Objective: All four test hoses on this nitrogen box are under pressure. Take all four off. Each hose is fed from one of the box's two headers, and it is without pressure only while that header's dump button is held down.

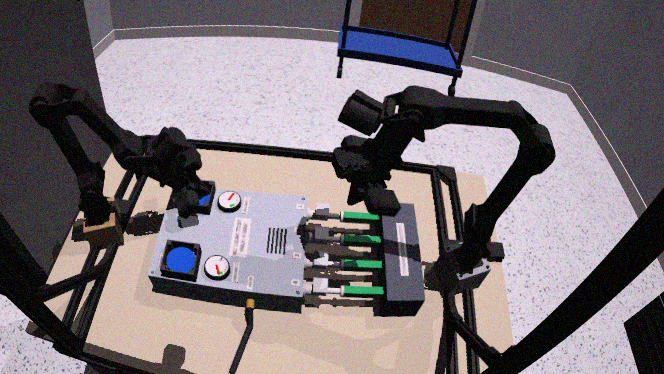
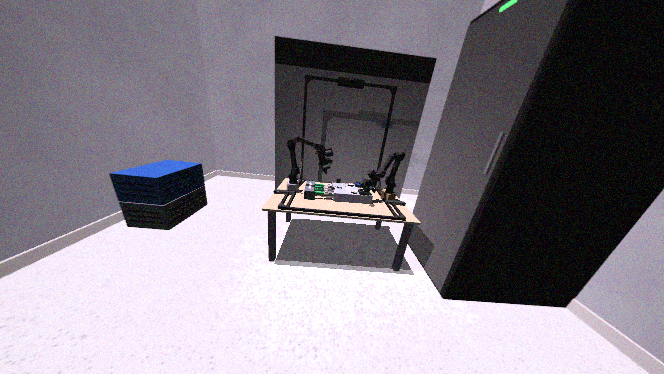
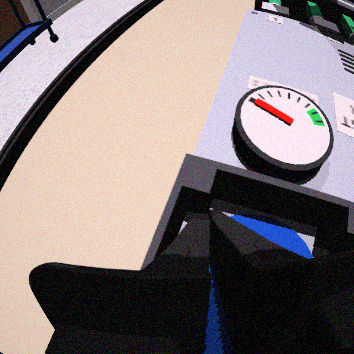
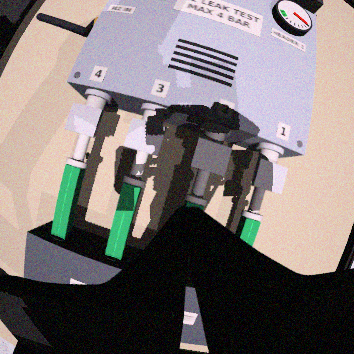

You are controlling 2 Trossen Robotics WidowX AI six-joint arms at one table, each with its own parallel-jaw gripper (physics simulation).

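The grey nitrogen box lies on the table. Four green hoses run from its ports to a dark block. My left gripper is shut, its tips inside the black housing of the upper blue button. The upper gauge has its red needle away from the green mark. My right gripper is shut and empty, above hose 2.
A second blue button and a second gauge sit at the box's near left. A black supply hose leaves the front. A black frame rail edges the table. A blue cart stands behind.
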